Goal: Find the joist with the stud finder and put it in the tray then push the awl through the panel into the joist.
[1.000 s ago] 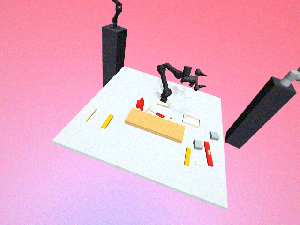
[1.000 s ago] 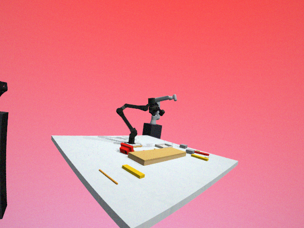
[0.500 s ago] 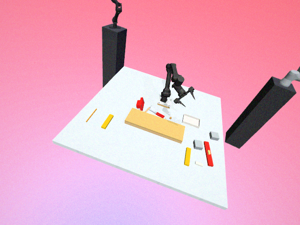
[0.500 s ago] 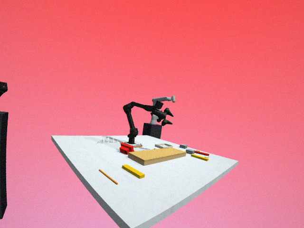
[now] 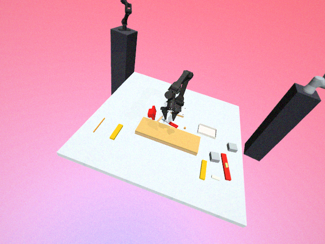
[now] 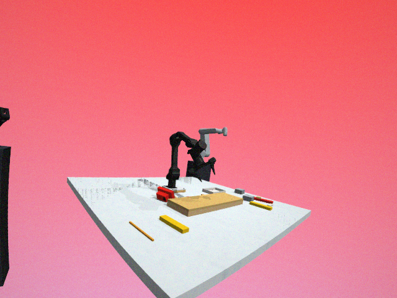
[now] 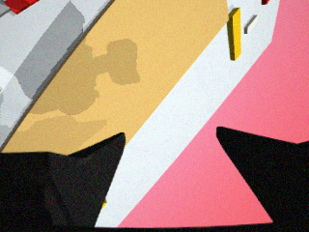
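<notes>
Now: the red stud finder 22 cm to the right of my gripper tip, 15 cm below it and 13 cm behind it. The rest, counted from my gripper tip: awl 17 cm behind, 16 cm below, 12 cm to the right; then white tray 31 cm to the left, 26 cm behind, 16 cm below; then red-handled tool 17 cm below, 16 cm behind, 3 cm to the right.
</notes>
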